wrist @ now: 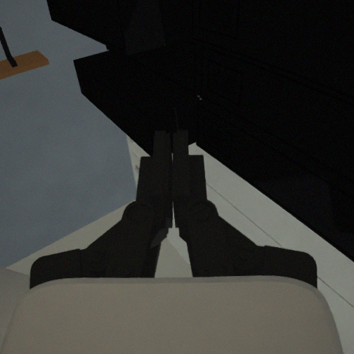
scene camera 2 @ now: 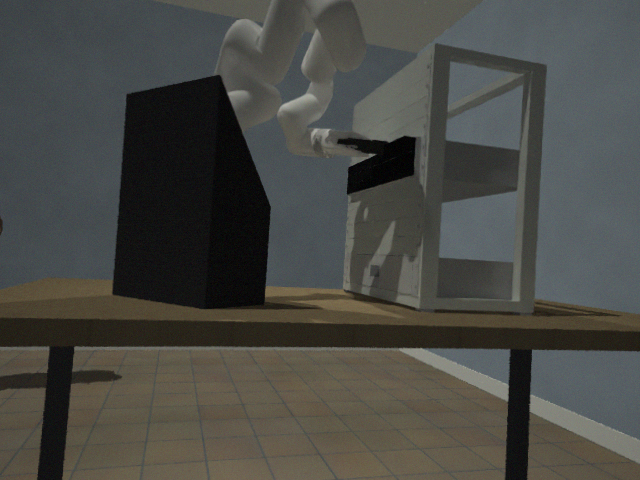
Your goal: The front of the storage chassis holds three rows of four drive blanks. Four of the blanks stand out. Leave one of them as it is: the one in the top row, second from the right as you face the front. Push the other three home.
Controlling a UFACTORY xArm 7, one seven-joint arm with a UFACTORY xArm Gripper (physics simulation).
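Places are measured from the arm's base along level axes (x ahead, y left, z up), in metres.
Pixels of known places: gripper, fingertip midpoint: [scene camera 2: 386, 148]; arm's base at its link origin: [scene camera 2: 185, 142].
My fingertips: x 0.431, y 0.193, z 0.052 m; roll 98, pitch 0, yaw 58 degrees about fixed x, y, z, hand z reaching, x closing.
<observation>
For each thing: its top centre in the pictures, then the offset to it from my fingertips. "spot": a spot on its surface instead.
- black storage chassis at a spot on its surface: [scene camera 2: 381, 167] spot: 0.007 m back, 0.072 m left, 0.035 m down
- white rack at its top centre: [scene camera 2: 433, 88] 0.124 m ahead, 0.163 m left, 0.206 m up
The black storage chassis [scene camera 2: 381, 167] [wrist: 290, 115] sits in the white rack, its front toward the left in the scene view. Its front is very dark; single blanks are hard to separate, and which ones stand out cannot be told. In the wrist view, faint rectangular outlines show on the front, and a dark block [wrist: 125, 90] projects at upper left; whether it is a blank is unclear. My gripper [scene camera 2: 383, 146] [wrist: 172, 149] is shut and empty. In the wrist view its fingertips overlap the lower edge of that block. Contact cannot be told.
The white rack [scene camera 2: 433, 232] [wrist: 240, 192] stands on the wooden table [scene camera 2: 310, 333]. A tall black cabinet with a sloping front [scene camera 2: 170, 206] stands on the left of the table, facing the rack. An orange-brown bar [wrist: 30, 63] shows at the upper left of the wrist view.
</observation>
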